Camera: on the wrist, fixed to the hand. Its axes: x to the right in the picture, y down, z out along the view.
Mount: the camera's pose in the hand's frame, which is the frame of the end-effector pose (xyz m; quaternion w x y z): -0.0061 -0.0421 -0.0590 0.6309 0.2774 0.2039 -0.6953
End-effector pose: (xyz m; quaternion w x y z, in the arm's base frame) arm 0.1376 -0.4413 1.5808 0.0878 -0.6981 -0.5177 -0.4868
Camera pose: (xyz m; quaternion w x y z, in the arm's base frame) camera 0.0689 -0.4633 1.5902 0.0161 0.0431 -0.9291 -0.3669
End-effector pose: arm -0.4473 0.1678 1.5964 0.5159 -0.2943 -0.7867 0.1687
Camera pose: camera -0.4039 0.1292 1.6403 0.6848 0.4700 -0.5489 -0.0940
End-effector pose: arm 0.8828 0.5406 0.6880 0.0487 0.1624 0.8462 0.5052
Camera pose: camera 0.8645 0.4707 0.6794 0.1644 -0.5754 0.7968 0.0832
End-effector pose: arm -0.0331 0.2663 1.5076 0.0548 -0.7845 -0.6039 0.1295
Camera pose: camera -0.0579 0.2757 1.5753 0.4654 -0.0863 -0.8794 0.0512
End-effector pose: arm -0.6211 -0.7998 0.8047 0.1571 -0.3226 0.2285 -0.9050
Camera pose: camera -0.6610 -0.7431 0.7827 0.4872 0.1343 0.2992 0.8094
